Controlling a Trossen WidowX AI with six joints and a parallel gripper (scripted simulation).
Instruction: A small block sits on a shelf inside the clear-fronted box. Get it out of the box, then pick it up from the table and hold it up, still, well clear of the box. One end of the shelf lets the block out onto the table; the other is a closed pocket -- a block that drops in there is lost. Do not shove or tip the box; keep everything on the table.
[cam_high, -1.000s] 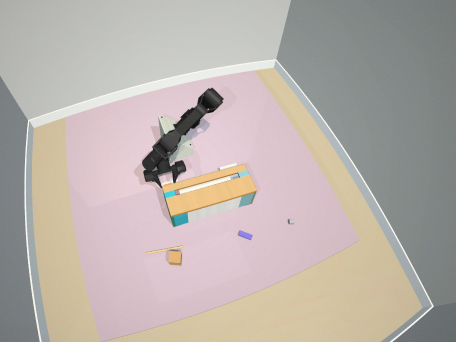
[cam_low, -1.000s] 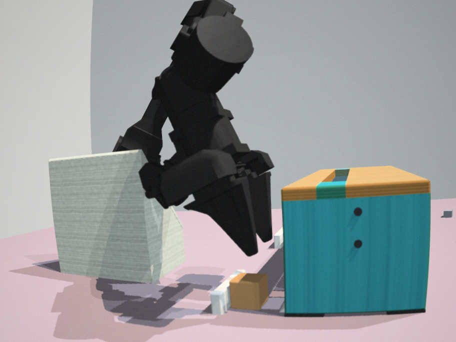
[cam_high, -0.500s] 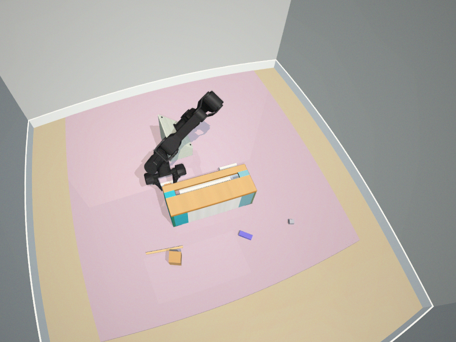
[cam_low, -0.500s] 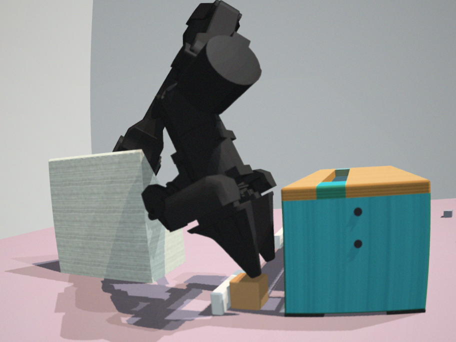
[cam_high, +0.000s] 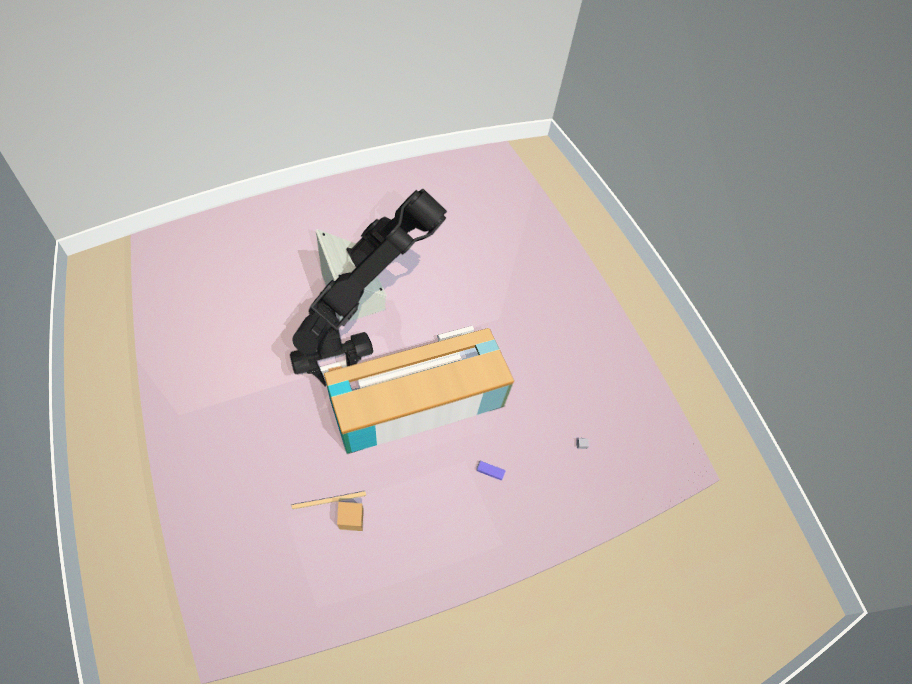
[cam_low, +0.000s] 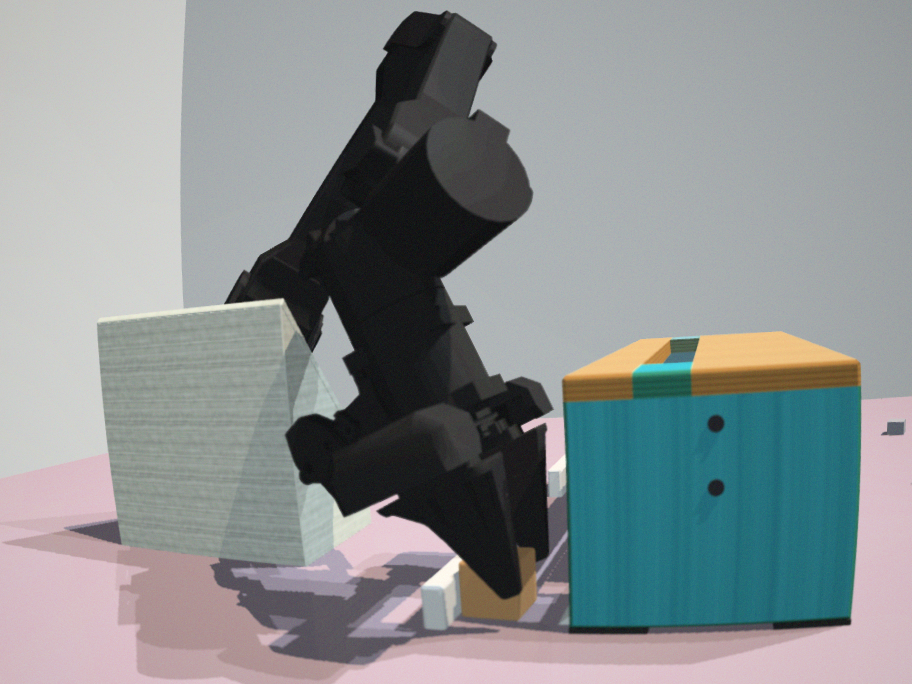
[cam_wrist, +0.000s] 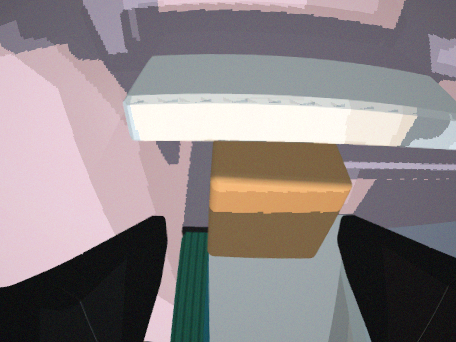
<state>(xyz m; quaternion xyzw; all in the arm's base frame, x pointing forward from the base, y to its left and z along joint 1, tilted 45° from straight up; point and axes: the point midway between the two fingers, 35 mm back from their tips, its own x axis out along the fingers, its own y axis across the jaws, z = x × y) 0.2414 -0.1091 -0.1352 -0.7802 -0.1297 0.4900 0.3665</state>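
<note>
Now: the small block 20 mm behind my gripper tip and 10 mm to the left of it. From my gripper tip the other things lie so: thin stick 250 mm ahead, 140 mm to the right, 20 mm below; box 90 mm ahead, 150 mm to the left, 40 mm above.
</note>
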